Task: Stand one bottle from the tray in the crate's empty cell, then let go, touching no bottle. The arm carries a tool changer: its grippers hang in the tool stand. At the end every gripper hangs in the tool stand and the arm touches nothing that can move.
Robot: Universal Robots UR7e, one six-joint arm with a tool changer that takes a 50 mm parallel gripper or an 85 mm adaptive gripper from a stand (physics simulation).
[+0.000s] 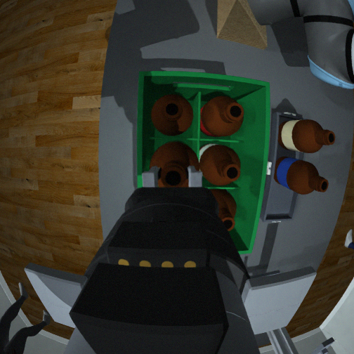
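Observation:
A brown bottle (173, 156) is visible, as is a cream-labelled bottle (304, 135).

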